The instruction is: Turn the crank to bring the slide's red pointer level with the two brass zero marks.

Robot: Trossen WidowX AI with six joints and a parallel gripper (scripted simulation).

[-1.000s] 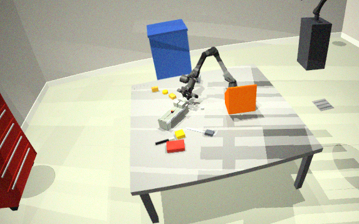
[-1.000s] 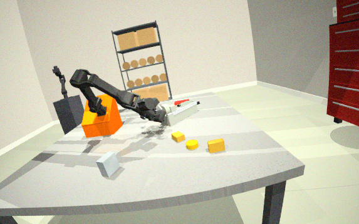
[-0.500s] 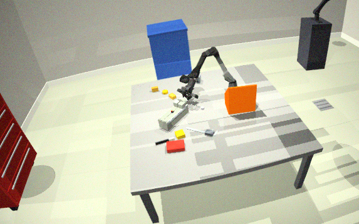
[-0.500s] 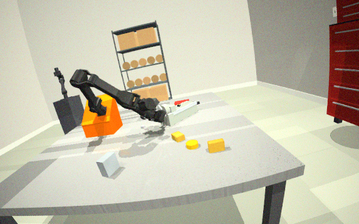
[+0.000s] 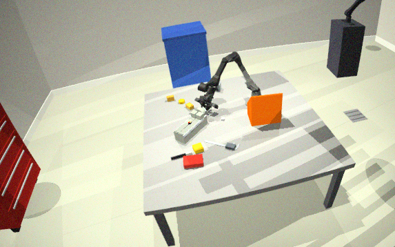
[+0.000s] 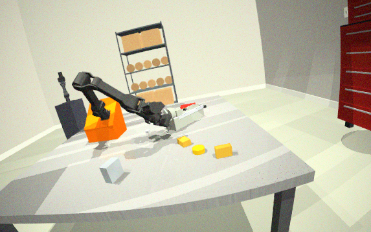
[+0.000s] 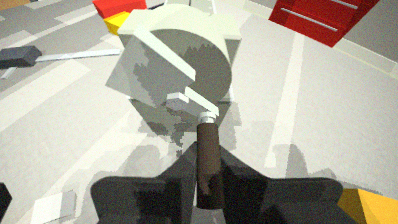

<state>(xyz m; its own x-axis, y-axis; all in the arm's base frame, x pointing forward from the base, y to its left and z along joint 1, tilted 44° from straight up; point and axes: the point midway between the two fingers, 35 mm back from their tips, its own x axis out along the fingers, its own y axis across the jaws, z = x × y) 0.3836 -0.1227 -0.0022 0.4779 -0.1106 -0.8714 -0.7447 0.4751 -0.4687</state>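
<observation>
Now: the dark brown crank handle 1 cm behind my gripper tip, 1 cm to the right of it and 3 cm above it. The rest, counted from my gripper tip: yellow block 5 cm ahead, 34 cm to the left, 3 cm below; grey cube 17 cm behind, 39 cm to the right, 1 cm below; red pointer 10 cm ahead, 15 cm to the left, 4 cm above.
</observation>
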